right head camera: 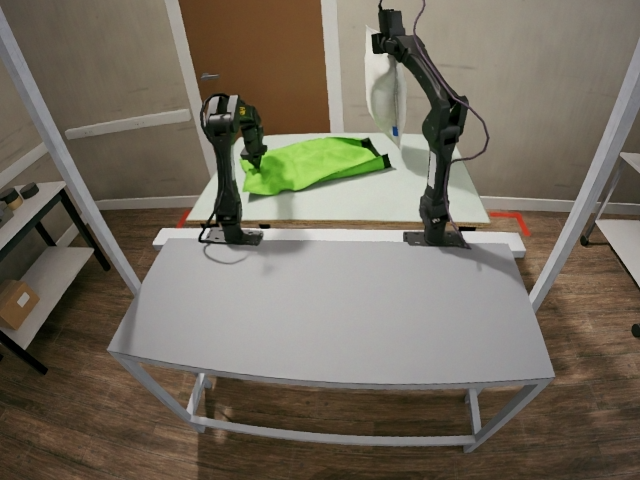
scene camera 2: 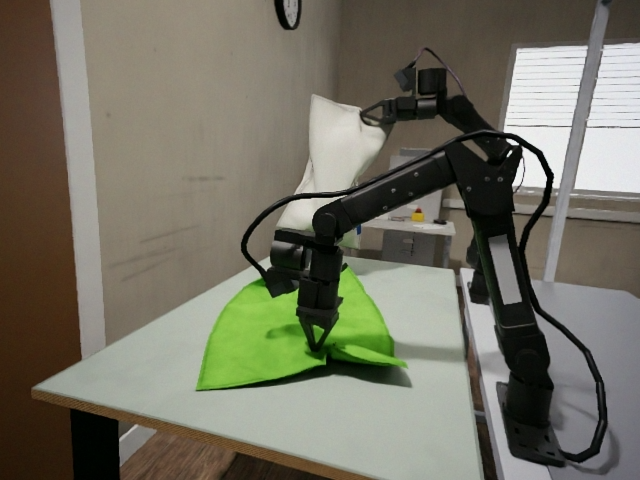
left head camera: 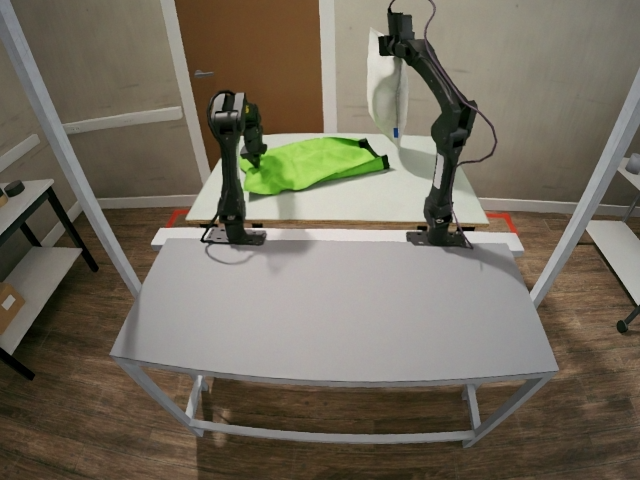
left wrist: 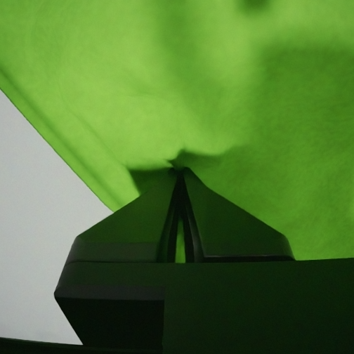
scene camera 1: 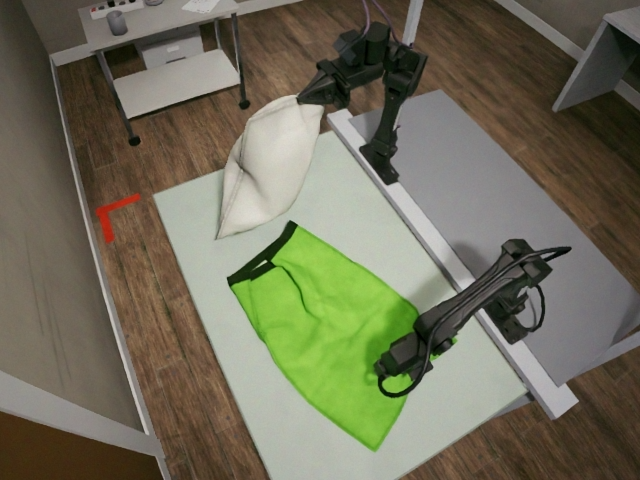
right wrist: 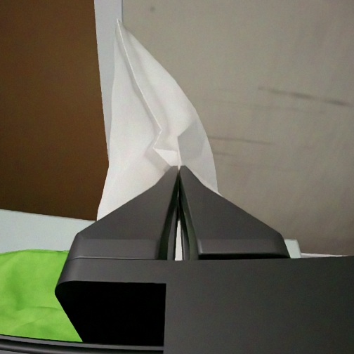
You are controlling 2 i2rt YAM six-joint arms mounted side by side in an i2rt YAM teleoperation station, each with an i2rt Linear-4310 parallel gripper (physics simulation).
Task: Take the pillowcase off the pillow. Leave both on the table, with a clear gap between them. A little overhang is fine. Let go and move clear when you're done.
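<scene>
The white pillow (left head camera: 385, 93) (right head camera: 382, 93) (scene camera 1: 276, 160) (scene camera 2: 336, 149) (right wrist: 145, 105) hangs upright, out of the pillowcase, from my right gripper (scene camera 1: 299, 99) (scene camera 2: 363, 114) (right wrist: 178, 176), which is shut on its upper edge. The green pillowcase (left head camera: 320, 160) (right head camera: 320, 161) (scene camera 1: 330, 315) (scene camera 2: 248, 335) (left wrist: 125, 90) (right wrist: 30, 295) lies fairly flat on the table, its black-hemmed opening towards the pillow. My left gripper (left head camera: 256, 164) (right head camera: 256, 166) (scene camera 2: 314, 349) (left wrist: 180, 178) points down and is shut on a pinch of the pillowcase near its closed end. In scene camera 1 the left fingertips are hidden.
The pale green table (left head camera: 330, 206) (right head camera: 330, 207) (scene camera 1: 191, 206) (scene camera 2: 155, 356) carries the pillowcase. A grey table (left head camera: 330, 310) (right head camera: 330, 310) (scene camera 1: 496, 206) stands behind the white arm rail (left head camera: 336, 233) (scene camera 1: 429, 227). A white cart (scene camera 1: 175, 82) stands beyond the pillow in scene camera 1.
</scene>
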